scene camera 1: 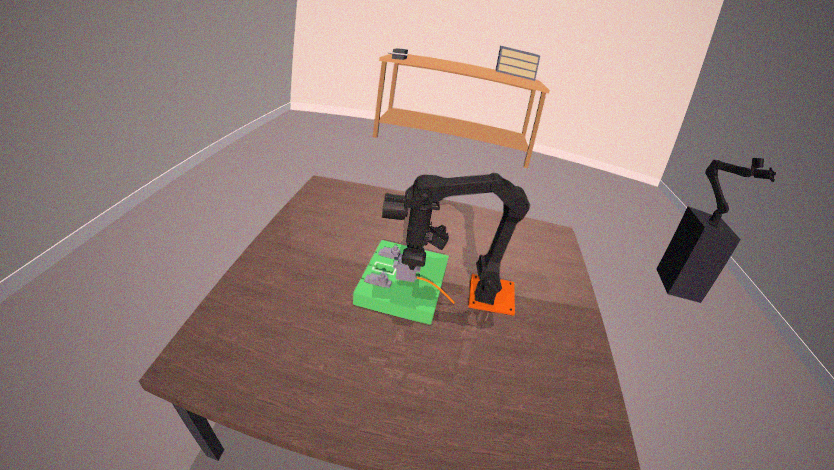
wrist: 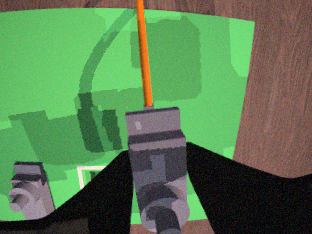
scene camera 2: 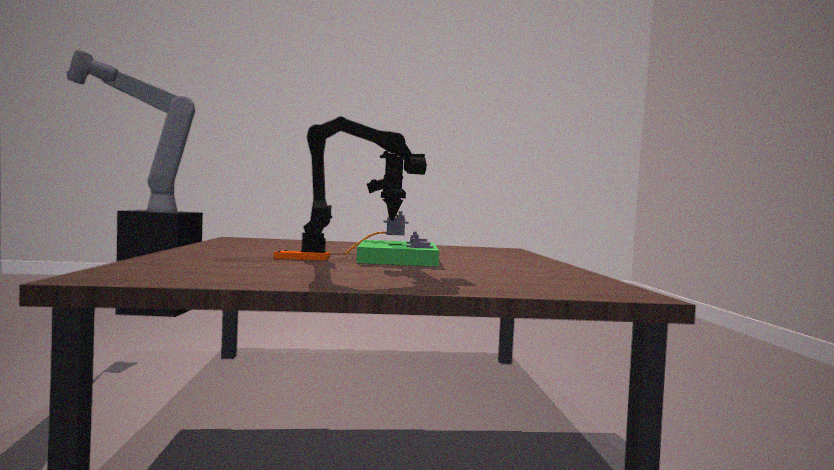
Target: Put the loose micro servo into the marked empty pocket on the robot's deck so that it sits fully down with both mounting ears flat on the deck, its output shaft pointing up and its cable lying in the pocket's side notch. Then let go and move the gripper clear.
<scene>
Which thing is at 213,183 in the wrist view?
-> My gripper.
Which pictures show my gripper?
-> Scene camera 1, the wrist view and scene camera 2: all of them.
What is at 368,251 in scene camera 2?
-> A green deck.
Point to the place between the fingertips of my gripper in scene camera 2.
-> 391,220
</scene>
